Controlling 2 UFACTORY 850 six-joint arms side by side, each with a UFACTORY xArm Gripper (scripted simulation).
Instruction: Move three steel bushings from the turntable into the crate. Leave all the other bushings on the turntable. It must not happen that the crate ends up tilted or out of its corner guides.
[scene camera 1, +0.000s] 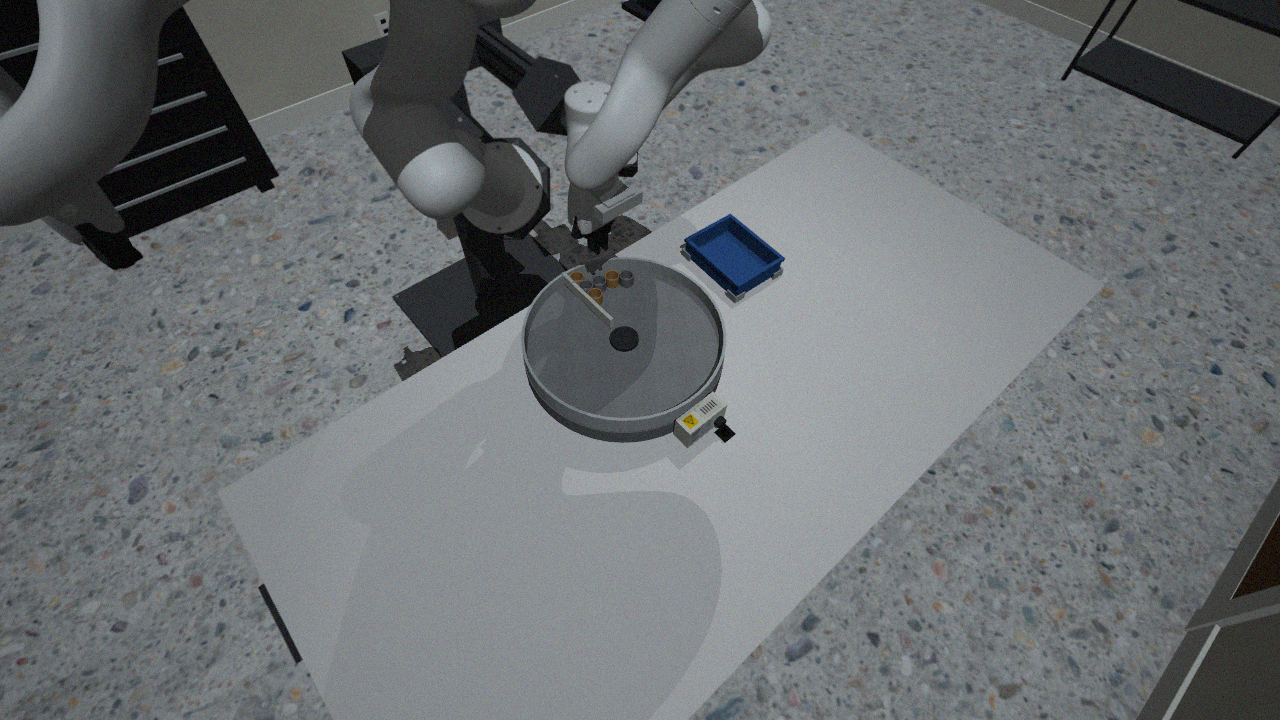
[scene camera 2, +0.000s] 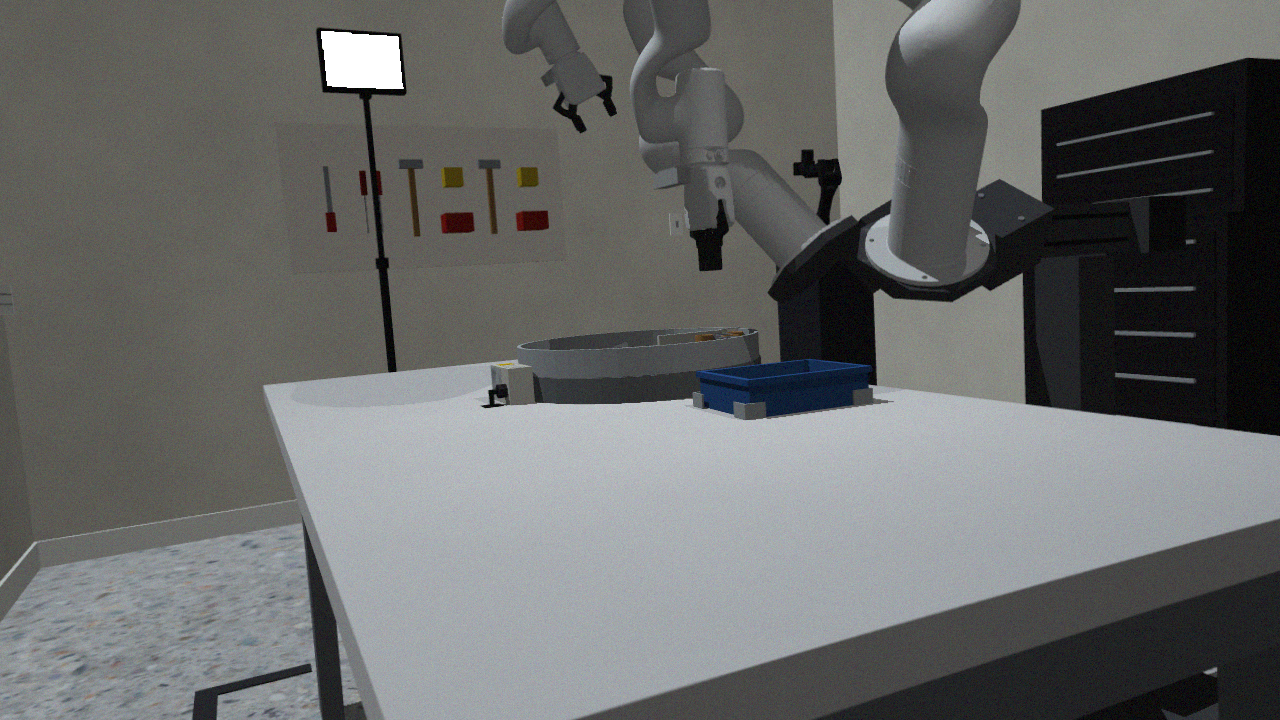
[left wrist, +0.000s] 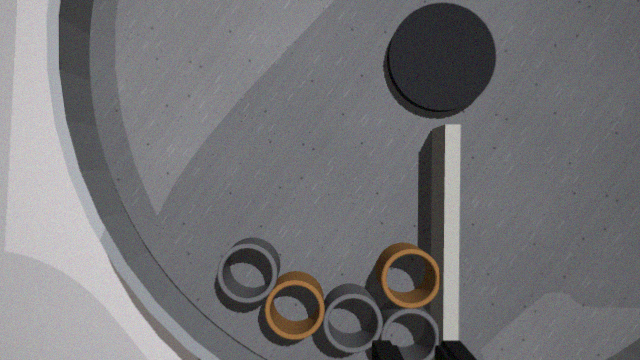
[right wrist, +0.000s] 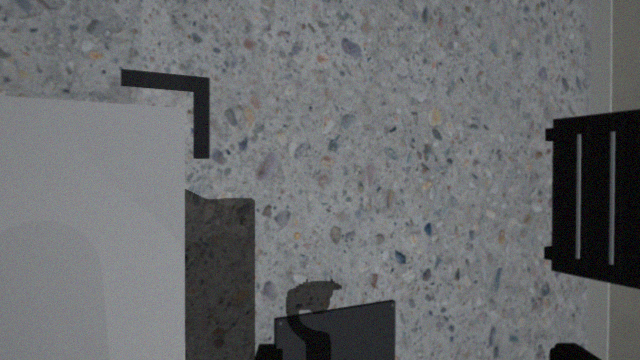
blue crate: scene camera 1; scene camera 2; not seen in the left wrist view (out of frame); not seen in the right wrist view (out of frame)
same spot on blue crate: (scene camera 2: 797, 392) = (scene camera 1: 758, 249)
